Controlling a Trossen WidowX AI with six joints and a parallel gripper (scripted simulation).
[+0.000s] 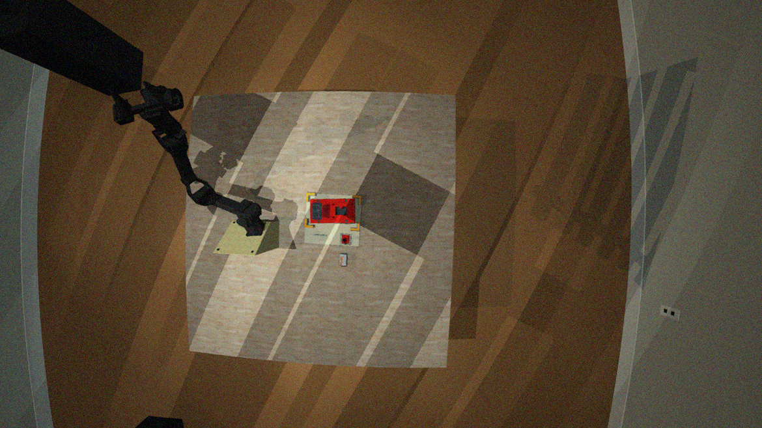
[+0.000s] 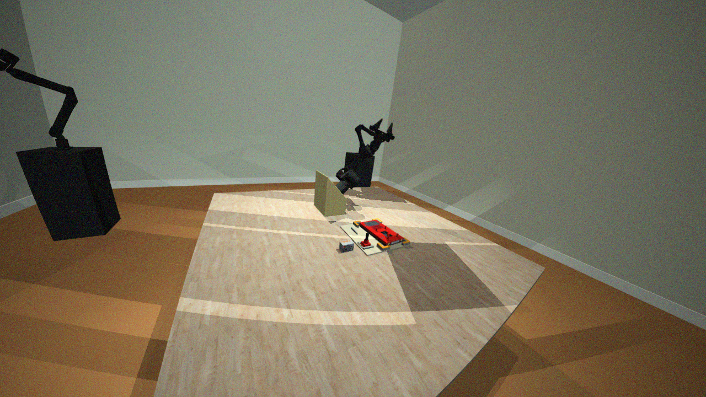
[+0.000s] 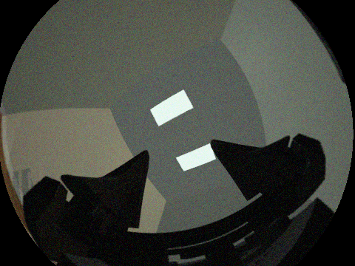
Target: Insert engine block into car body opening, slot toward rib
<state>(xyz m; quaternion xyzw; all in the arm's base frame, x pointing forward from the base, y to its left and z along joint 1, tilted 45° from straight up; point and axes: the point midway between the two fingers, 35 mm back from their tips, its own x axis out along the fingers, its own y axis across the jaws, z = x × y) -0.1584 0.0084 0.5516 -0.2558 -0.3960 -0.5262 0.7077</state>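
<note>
My gripper tip is 450 mm short of the engine block, 560 mm to the left of it and 550 mm above it.
</note>
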